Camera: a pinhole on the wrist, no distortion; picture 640 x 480 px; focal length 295.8 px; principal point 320.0 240.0 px. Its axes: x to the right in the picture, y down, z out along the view. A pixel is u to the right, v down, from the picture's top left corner.
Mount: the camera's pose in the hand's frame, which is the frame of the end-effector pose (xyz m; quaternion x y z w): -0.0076 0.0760 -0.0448 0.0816 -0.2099 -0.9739 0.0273
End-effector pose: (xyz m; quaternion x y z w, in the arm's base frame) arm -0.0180 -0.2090 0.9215 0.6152 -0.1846 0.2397 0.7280
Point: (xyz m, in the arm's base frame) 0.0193 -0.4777 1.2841
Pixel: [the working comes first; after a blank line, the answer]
In the camera's frame: -0.2758 0.0120 0.3650

96.5 249.7
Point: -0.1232 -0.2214 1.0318
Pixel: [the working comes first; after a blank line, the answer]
In the camera's frame: 0.0003 -0.0355 0.0982

320.8 133.0
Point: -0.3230 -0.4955 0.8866
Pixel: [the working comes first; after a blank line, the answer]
In the camera's frame: 0.2426 0.0919 0.3455

527.7 318.7
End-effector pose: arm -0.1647 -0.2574 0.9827 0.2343 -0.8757 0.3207 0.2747
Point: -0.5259 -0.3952 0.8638
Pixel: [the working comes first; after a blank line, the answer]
In the camera's frame: -0.2861 0.0586 0.2999

37.9 297.8
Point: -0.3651 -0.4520 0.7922
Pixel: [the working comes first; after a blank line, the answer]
In the camera's frame: -0.1333 0.1620 0.3131

194.1 393.0
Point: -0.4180 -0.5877 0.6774
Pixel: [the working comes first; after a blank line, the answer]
In the camera's frame: -0.1580 0.2495 0.4748

221.6 395.5
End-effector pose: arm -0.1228 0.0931 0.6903 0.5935 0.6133 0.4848 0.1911
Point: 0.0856 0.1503 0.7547
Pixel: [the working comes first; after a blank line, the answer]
In the camera's frame: -0.0722 0.0126 0.2107

218.7 257.7
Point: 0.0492 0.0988 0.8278
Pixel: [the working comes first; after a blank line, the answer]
In the camera's frame: -0.0506 -0.0663 0.1595

226.1 117.0
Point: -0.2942 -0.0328 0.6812
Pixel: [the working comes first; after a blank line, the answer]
In the camera's frame: 0.1049 0.0830 -0.1725

behind the camera
